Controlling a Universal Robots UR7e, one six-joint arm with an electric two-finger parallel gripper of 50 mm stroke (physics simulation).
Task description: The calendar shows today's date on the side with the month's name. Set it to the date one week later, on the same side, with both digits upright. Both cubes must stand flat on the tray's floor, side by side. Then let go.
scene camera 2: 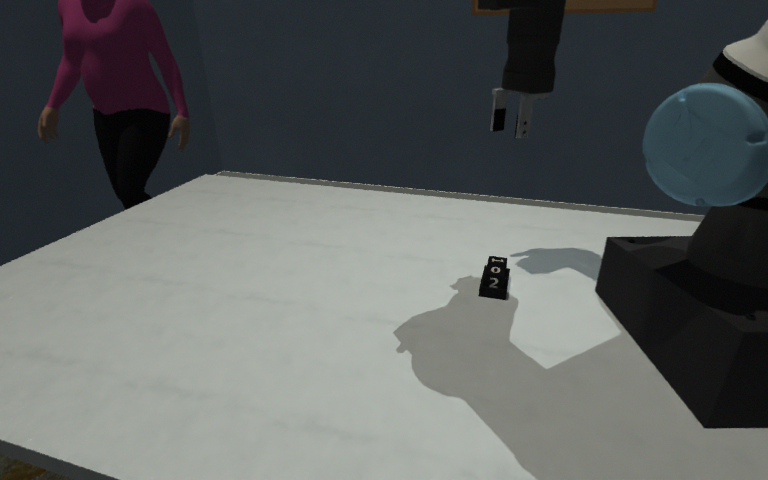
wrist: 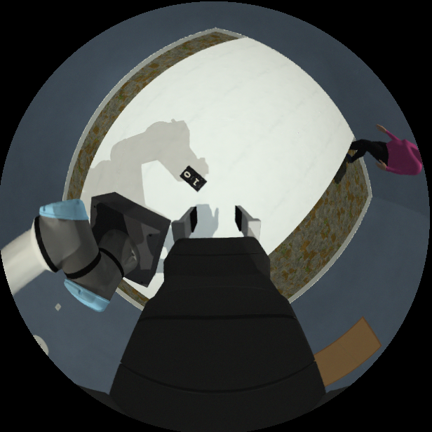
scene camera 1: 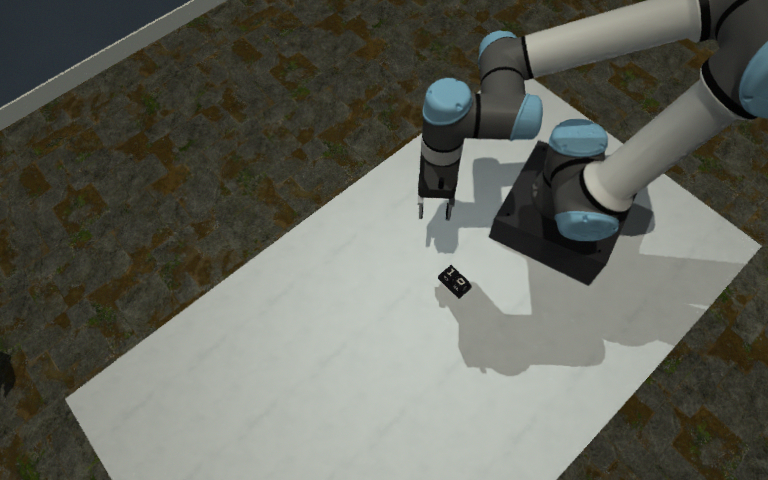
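Observation:
The calendar is a small black tray (scene camera 2: 492,294) with two black cubes side by side. One cube (scene camera 1: 450,272) (scene camera 2: 497,260) (wrist: 196,182) has a pale 1 on top. The other cube (scene camera 1: 460,280) (scene camera 2: 495,270) (wrist: 187,174) has a pale 0 on top, and a 2 shows on its end face in scene camera 2. Small pale marks on the calendar's long side in scene camera 1 are too small to read; the month's name cannot be made out. My gripper (scene camera 1: 434,217) (scene camera 2: 509,133) (wrist: 215,213) is open and empty. It hangs high above the table, off to one side of the calendar.
The calendar stands on a white table (scene camera 1: 254,339) (scene camera 2: 226,339) (wrist: 260,125), near the robot's black base (scene camera 1: 543,254) (scene camera 2: 668,316) (wrist: 150,230). Arm shadows fall beside it. A person in a magenta top (scene camera 2: 113,56) (wrist: 404,156) stands beyond the table.

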